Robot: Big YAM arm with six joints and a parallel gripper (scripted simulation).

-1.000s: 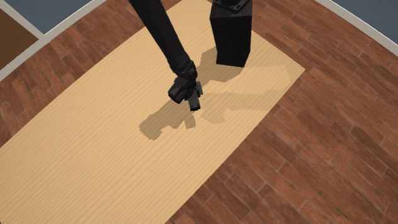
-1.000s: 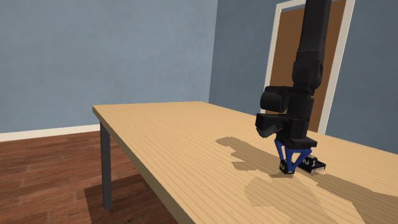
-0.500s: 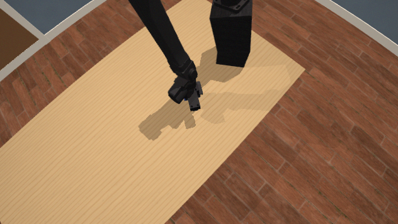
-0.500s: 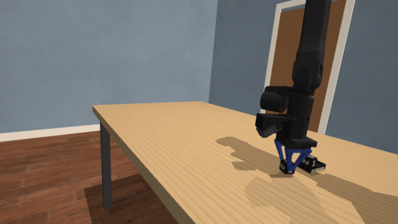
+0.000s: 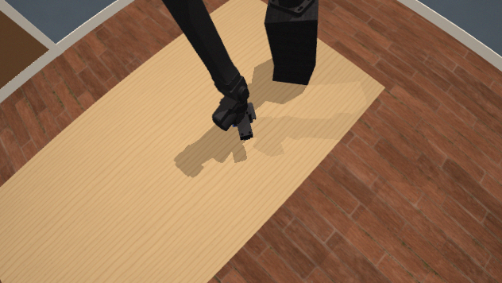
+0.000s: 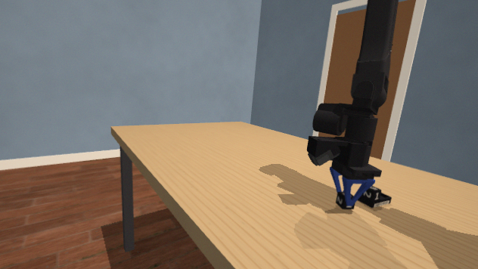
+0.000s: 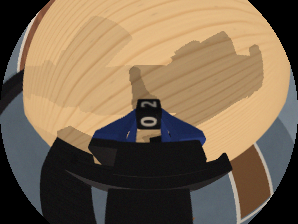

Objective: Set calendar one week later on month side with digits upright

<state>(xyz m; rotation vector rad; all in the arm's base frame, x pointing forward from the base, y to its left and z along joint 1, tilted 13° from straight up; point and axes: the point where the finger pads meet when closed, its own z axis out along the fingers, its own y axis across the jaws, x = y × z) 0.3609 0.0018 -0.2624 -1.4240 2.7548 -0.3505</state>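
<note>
My hand is right at the black date cube. Also, from my hand: black tray 30 mm behind, 100 mm to the right, 10 mm below; black cube 30 mm behind, 90 mm to the right.
</note>
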